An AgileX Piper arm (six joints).
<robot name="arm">
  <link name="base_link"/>
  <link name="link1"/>
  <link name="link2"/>
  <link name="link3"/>
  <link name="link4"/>
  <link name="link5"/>
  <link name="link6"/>
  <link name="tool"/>
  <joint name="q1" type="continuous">
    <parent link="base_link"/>
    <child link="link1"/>
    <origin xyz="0 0 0.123" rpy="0 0 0"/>
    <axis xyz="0 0 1"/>
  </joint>
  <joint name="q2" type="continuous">
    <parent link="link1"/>
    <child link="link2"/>
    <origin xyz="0 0 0" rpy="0 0 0"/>
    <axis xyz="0 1 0"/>
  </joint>
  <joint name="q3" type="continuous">
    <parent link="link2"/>
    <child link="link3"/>
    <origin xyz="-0.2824 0 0.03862" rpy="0 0 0"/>
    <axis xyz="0 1 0"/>
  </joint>
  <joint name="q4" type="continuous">
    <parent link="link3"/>
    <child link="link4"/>
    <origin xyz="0.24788 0 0.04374" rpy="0 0 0"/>
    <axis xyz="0.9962 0 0.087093"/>
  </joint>
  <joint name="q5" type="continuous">
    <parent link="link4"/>
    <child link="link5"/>
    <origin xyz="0 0 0" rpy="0 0 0"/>
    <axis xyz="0 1 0"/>
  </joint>
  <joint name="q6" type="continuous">
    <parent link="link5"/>
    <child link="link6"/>
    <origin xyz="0.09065 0 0.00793" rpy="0 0 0"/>
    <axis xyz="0.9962 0 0.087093"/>
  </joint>
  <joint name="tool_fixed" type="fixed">
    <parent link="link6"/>
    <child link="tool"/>
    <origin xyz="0 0 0" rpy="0 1.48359 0"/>
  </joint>
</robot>
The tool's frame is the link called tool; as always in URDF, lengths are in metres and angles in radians. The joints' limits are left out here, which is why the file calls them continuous.
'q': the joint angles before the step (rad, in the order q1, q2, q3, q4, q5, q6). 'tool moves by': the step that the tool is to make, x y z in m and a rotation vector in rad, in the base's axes. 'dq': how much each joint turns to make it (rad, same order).
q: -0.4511, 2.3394, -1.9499, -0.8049, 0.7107, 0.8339
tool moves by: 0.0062, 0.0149, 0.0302, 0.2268, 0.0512, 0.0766
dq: 0.0002, 0.0028, -0.1812, 0.4256, 0.2072, -0.3772
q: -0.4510, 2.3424, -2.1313, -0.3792, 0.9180, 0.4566
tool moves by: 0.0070, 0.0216, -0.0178, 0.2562, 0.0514, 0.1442
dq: 0.0001, 0.0413, -0.0471, 0.3245, 0.1242, -0.2399
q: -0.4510, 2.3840, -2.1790, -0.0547, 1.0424, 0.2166
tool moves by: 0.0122, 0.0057, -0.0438, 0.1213, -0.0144, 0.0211
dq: 0.0000, 0.0866, 0.0005, 0.1352, -0.0466, -0.0469
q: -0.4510, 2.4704, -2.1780, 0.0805, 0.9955, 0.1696
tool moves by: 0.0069, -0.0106, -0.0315, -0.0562, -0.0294, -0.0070
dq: -0.0062, 0.0661, 0.0007, -0.0382, -0.1182, 0.0030
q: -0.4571, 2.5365, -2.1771, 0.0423, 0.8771, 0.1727
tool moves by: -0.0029, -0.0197, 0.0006, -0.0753, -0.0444, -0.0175
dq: -0.0286, 0.0043, 0.0006, -0.0488, -0.0787, 0.0009
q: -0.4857, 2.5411, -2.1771, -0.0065, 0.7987, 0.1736
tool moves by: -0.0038, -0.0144, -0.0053, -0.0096, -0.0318, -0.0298
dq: -0.0272, 0.0132, 0.0005, 0.0065, -0.0462, 0.0011
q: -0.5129, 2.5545, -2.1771, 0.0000, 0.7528, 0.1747
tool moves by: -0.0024, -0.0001, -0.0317, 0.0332, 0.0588, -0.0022
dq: -0.0023, 0.0570, 0.0001, 0.0001, 0.0105, -0.0002
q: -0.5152, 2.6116, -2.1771, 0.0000, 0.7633, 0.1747
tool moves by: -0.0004, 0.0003, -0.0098, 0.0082, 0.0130, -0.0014
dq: 0.0001, 0.0183, -0.0004, 0.0000, -0.0026, 0.0017
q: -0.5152, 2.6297, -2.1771, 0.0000, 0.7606, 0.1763
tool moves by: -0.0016, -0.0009, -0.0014, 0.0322, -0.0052, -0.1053
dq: 0.0000, 0.0019, 0.0000, -0.0244, 0.0106, 0.1258
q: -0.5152, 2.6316, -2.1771, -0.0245, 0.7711, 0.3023
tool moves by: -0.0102, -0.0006, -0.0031, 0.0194, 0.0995, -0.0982
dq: 0.0010, -0.0002, 0.0003, -0.0849, 0.1030, 0.1329
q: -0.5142, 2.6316, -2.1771, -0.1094, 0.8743, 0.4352
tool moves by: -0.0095, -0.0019, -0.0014, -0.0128, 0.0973, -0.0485
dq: 0.0001, -0.0002, 0.0003, -0.0791, 0.0873, 0.0682
